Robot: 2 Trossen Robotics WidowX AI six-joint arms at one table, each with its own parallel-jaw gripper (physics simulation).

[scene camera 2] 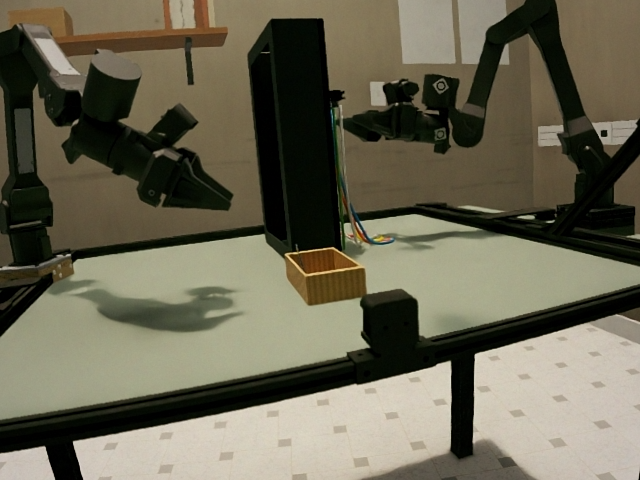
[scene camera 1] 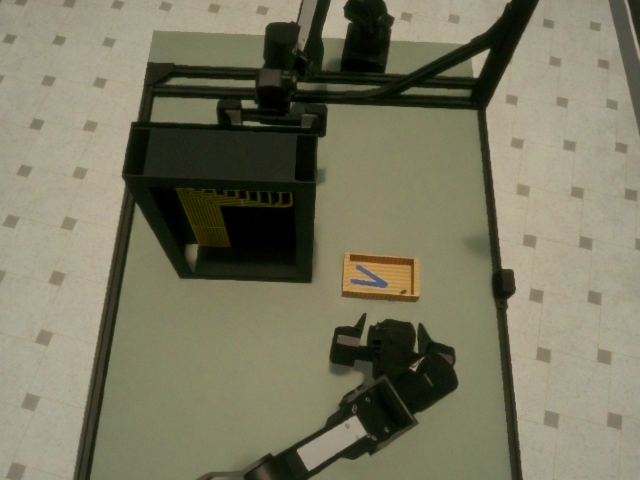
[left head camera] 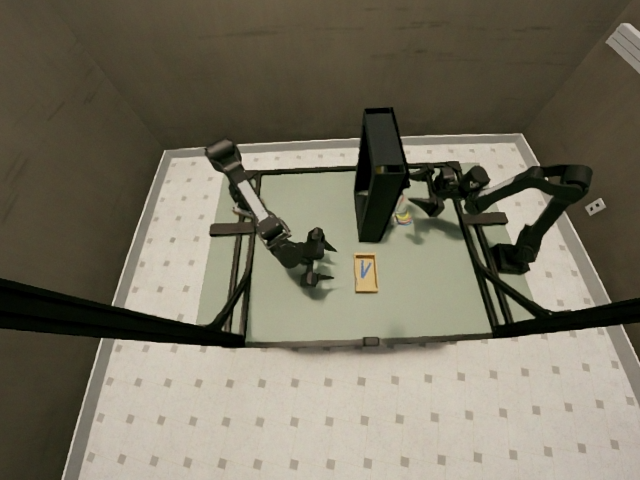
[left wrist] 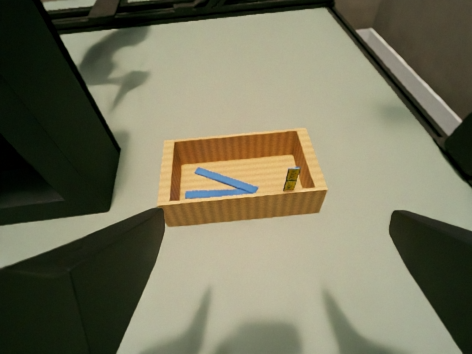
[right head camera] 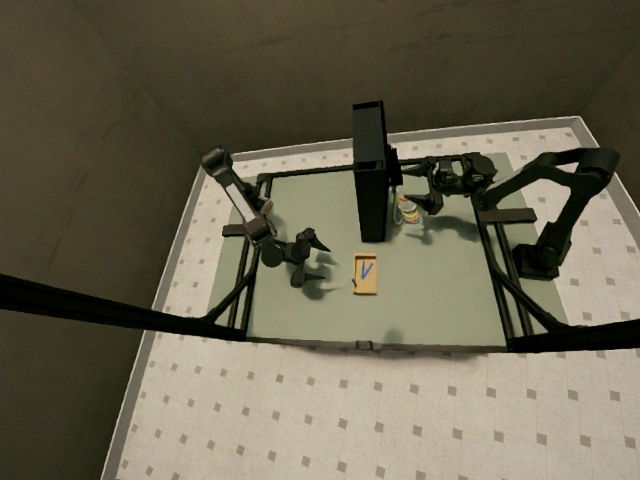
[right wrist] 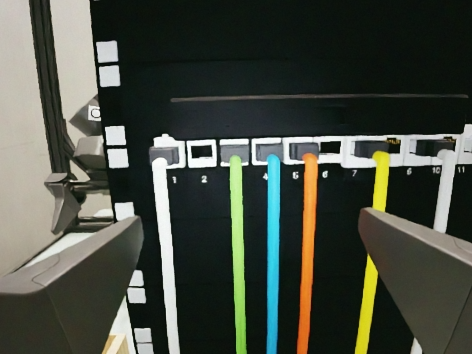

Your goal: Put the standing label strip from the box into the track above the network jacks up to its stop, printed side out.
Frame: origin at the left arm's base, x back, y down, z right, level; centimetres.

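Where they show: left gripper, fingertip midpoint: point(scene camera 2: 231, 202) point(scene camera 1: 392, 319) point(left head camera: 334, 264) point(left wrist: 275, 219) point(right head camera: 327, 264) point(right wrist: 81, 234); right gripper, fingertip midpoint: point(scene camera 2: 343, 120) point(right wrist: 251, 222); left arm's base, origin of the base link: point(scene camera 2: 33, 261) point(right head camera: 256, 205); right arm's base, origin of the base link: point(scene camera 2: 594, 205) point(scene camera 1: 367, 42) point(left head camera: 514, 256) point(right head camera: 539, 259).
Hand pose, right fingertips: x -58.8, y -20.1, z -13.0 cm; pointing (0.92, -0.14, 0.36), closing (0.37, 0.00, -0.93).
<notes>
Things, the pixels of their centre, and the offset from my right fingertips.
- wooden box, body centre: point(left wrist: 239, 175) point(scene camera 2: 322, 273) point(scene camera 1: 380, 277) point(right head camera: 365, 273) point(left head camera: 365, 272) dy +22.0, dx +3.6, dz +24.3 cm
- small yellow label strip, body centre: point(left wrist: 288, 190) dy +20.1, dx +5.5, dz +29.1 cm
- black track, body centre: point(right wrist: 258, 117) dy -4.1, dx +1.0, dz +0.0 cm
- tall black rack, body centre: point(scene camera 1: 236, 218) point(scene camera 2: 287, 146) point(right head camera: 369, 182) point(left head camera: 372, 184) dy +3.9, dx +10.9, dz -0.7 cm
The wooden box point(left head camera: 356, 279) point(scene camera 1: 379, 297) point(scene camera 2: 336, 287) point(left wrist: 242, 206) stands on the table. In it a small yellow label strip point(left wrist: 291, 179) stands upright near one short wall. My left gripper point(left head camera: 334, 264) point(right head camera: 327, 264) point(scene camera 1: 392, 319) is open and empty, above the table beside the box. My right gripper point(left head camera: 410, 186) point(right head camera: 404, 183) point(right wrist: 251, 222) is open and empty, facing the rack's cabled side; the rack hides its fingertips in scene camera 1. The black track point(right wrist: 320, 117) runs above the row of network jacks point(right wrist: 201, 153), some with cables plugged in.
Two blue strips point(left wrist: 225, 180) point(left wrist: 215, 194) lie flat in the box. The tall black rack point(left head camera: 382, 206) point(right head camera: 372, 206) point(scene camera 2: 305, 129) stands behind the box. Coloured cables point(scene camera 2: 340, 170) point(right wrist: 272, 225) hang from the jacks to the table. A black block point(scene camera 2: 390, 320) sits on the table's front rail.
</notes>
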